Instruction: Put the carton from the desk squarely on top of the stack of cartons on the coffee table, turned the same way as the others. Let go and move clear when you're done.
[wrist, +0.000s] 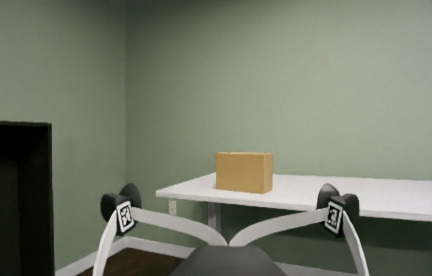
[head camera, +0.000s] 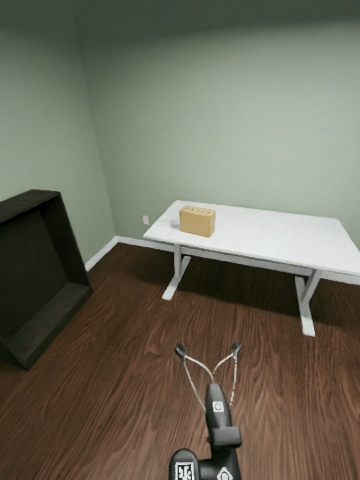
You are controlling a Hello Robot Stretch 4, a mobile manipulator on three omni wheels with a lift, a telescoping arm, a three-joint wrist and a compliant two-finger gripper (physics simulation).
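Places are measured from the robot's base along level axes (x back, y left, z down), in millimetres.
Pixels of known places: end effector, tool point: [wrist: 227, 203] [head camera: 207, 345].
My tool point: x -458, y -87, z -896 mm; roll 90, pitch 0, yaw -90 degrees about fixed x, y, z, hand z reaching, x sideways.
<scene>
For each thing: its top centre in the pictures, then the offset to it from my tool point. "pt": a spot on its surface instead. Level surfaces: height alone.
- tan carton, middle of its top: [wrist: 243, 152] [head camera: 197, 210] dy -77, dx -1065, dz +23 mm
- white desk, its level: dz +203 mm
- dark open-fronted shelf unit, surface spot: [wrist: 50, 200] [head camera: 74, 239] pt dy +943, dx -1114, dz +276 mm
- brown wood floor, its level: dz +923 mm
A tan carton [head camera: 197, 221] [wrist: 243, 172] stands upright near the left front part of the white desk [head camera: 270, 237] [wrist: 320, 195]. Its broad side faces the camera, turned slightly. My gripper [head camera: 208, 349] [wrist: 230, 206] is wide open with nothing between its fingers. It is in front of the desk, some way short of the carton; in the wrist view the carton shows beyond and above the gap between the fingertips. The coffee table and its stack of cartons do not show in either view.
A dark open-fronted shelf unit [head camera: 74, 240] [wrist: 50, 200] stands at the left by the wall. The desk's white legs [head camera: 177, 280] [head camera: 306, 310] stand on the brown wood floor [head camera: 125, 400]. Green walls meet in the corner behind the desk, with a wall outlet [head camera: 146, 220] [wrist: 172, 207] near the desk's left end.
</scene>
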